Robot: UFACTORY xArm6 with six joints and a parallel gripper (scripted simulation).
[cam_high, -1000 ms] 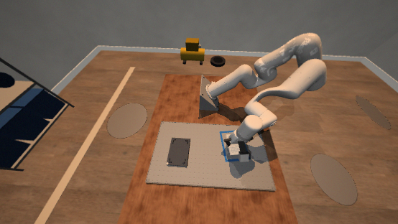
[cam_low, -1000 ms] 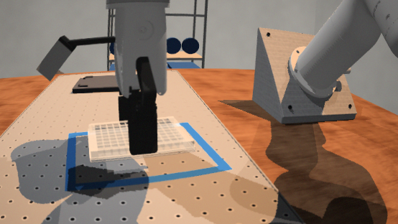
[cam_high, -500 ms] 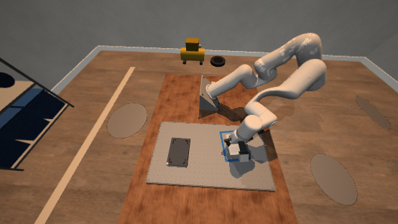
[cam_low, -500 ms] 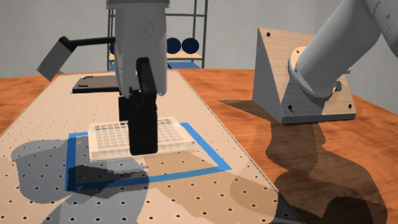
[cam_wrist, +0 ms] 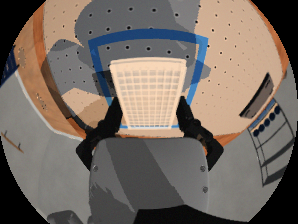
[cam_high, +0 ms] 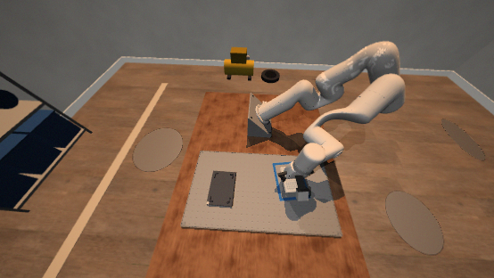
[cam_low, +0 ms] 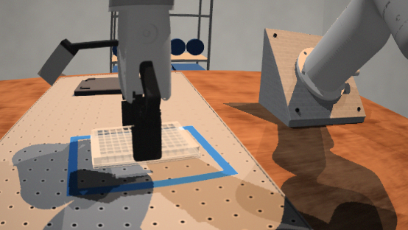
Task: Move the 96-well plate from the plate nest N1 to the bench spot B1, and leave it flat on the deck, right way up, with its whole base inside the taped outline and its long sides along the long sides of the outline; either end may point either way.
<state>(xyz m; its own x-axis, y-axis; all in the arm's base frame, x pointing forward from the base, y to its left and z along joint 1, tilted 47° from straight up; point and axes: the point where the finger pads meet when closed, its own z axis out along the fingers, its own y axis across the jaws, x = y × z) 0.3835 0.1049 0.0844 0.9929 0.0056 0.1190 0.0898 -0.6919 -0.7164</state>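
The 96-well plate is 10 mm below my hand. Round my hand: dark plate nest N1 (350 mm to the right, 40 mm ahead, 20 mm below).
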